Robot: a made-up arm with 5 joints. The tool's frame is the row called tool.
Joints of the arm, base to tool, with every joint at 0 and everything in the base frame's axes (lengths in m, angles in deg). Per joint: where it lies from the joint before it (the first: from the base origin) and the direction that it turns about. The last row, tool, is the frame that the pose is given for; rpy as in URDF.
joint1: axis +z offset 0 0 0.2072
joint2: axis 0 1 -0.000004 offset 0 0 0
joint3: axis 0 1 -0.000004 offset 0.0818 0 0.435
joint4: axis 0 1 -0.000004 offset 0.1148 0 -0.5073
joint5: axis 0 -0.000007 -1 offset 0.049 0 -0.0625
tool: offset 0 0 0 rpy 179.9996 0 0
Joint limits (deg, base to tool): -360..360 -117.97..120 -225..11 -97..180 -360..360
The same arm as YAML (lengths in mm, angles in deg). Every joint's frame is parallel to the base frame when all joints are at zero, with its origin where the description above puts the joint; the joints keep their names.
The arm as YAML. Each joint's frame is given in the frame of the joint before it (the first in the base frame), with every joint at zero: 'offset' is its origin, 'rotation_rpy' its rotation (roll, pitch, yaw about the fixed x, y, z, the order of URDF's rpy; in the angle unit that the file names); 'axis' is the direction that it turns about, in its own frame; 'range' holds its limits. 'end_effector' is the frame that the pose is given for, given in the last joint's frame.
length_unit: mm
angle_unit: deg
chain:
  - id: joint1
    offset: [0.0, 0.0, 207.2]
    rotation_rpy: [0.0, 0.0, 0.0]
    axis: [0.0, 0.0, 1.0]
    range: [-360.0, 360.0]
  - id: joint2
    offset: [0.0, 0.0, 0.0]
    rotation_rpy: [0.0, 0.0, 0.0]
    axis: [0.0, 1.0, 0.0]
    range: [-117.97, 120.0]
  - id: joint3
    offset: [81.8, 0.0, 435.0]
    rotation_rpy: [0.0, 0.0, 0.0]
    axis: [0.0, 1.0, 0.0]
    range: [-225.0, 11.0]
  - id: joint4
    offset: [114.8, 0.0, -507.3]
    rotation_rpy: [0.0, 0.0, 0.0]
    axis: [0.0, 1.0, 0.0]
    range: [-97.0, 180.0]
  - id: joint5
    offset: [49.0, 0.0, -62.5]
    rotation_rpy: [0.0, 0.0, 0.0]
    axis: [0.0, 0.0, -1.0]
    range: [-360.0, 360.0]
end_effector:
  offset: [0.0, 0.0, 0.0]
  rotation_rpy: [180.0, 0.0, 0.0]

